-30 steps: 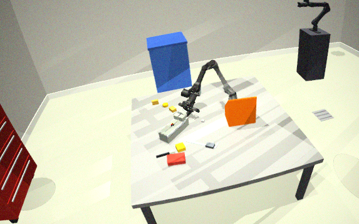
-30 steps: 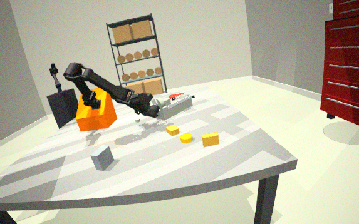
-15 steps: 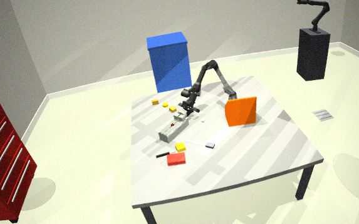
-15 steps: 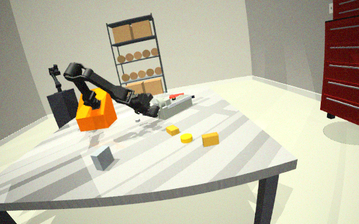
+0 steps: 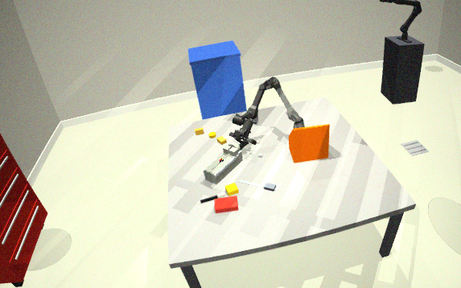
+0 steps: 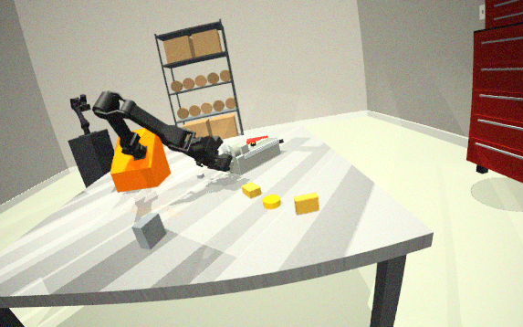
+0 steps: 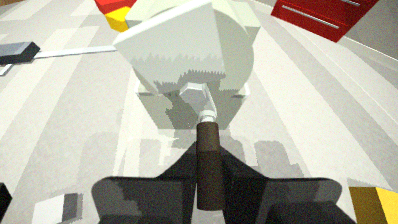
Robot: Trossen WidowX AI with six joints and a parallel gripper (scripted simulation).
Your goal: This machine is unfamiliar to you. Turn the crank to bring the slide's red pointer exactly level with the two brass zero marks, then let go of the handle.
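Now: gripper tip 3 cm below the dark brown crank handle, 1 cm to the left of it and 1 cm past it. The rest, counted from my gripper tip: yellow block: 33 cm to the left, 6 cm ahead, 2 cm below; then grey cube: 39 cm to the right, 16 cm behind; then red pointer: 14 cm to the left, 11 cm ahead, 5 cm above.
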